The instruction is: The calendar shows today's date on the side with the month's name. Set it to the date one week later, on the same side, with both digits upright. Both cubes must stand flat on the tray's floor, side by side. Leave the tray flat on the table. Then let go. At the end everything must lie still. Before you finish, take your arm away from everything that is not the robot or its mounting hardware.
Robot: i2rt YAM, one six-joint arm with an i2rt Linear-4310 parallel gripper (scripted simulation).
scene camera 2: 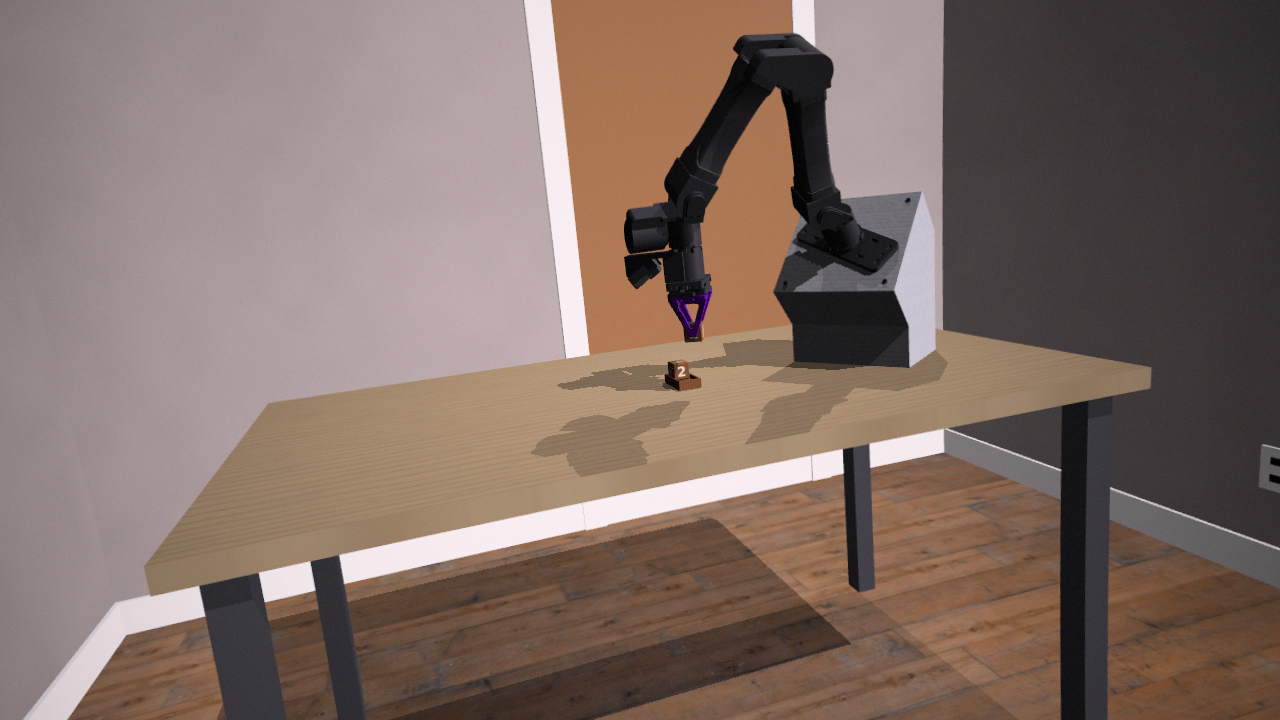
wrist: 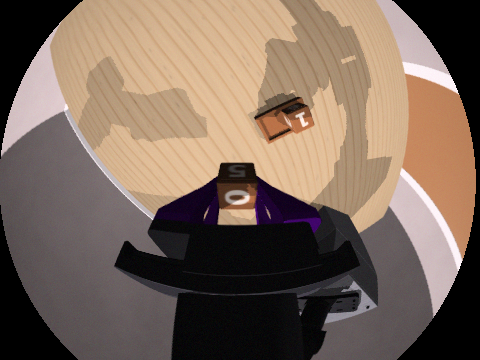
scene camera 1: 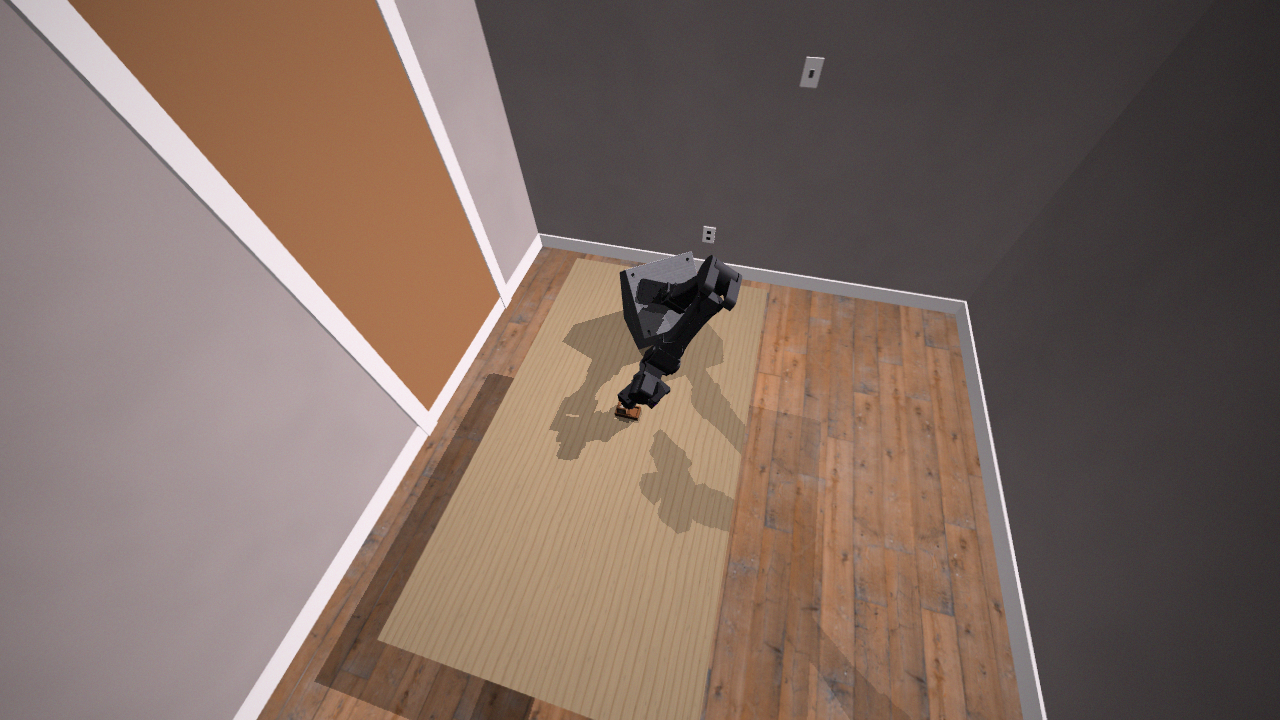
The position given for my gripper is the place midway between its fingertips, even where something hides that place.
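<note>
My gripper [scene camera 2: 694,334] is visible in scene camera 2; the wrist view also shows the gripper [wrist: 237,181]. A brown tray [wrist: 272,123] is visible too.
</note>
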